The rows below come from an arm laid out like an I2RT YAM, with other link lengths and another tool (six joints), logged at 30 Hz.
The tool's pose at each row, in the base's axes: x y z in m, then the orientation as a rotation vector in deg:
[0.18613, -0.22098, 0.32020, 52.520, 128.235, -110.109]
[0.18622, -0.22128, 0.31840, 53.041, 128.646, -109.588]
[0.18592, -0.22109, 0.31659, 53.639, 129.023, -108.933]
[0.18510, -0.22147, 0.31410, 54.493, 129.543, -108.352]
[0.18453, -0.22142, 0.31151, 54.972, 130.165, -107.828]
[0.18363, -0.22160, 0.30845, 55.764, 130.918, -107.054]
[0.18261, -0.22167, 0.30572, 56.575, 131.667, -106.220]
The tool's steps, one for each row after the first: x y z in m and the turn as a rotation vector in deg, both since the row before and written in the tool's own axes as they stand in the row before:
[0.00054, 0.00162, 0.00065, -0.363, 0.409, 0.094]
[0.00106, 0.00147, 0.00035, -0.434, 0.408, 0.188]
[0.00153, 0.00178, 0.00123, -0.381, 0.664, 0.137]
[0.00154, 0.00200, 0.00081, -0.399, 0.505, -0.061]
[0.00189, 0.00224, 0.00128, -0.547, 0.712, 0.035]
[0.00188, 0.00189, 0.00118, -0.579, 0.713, 0.058]

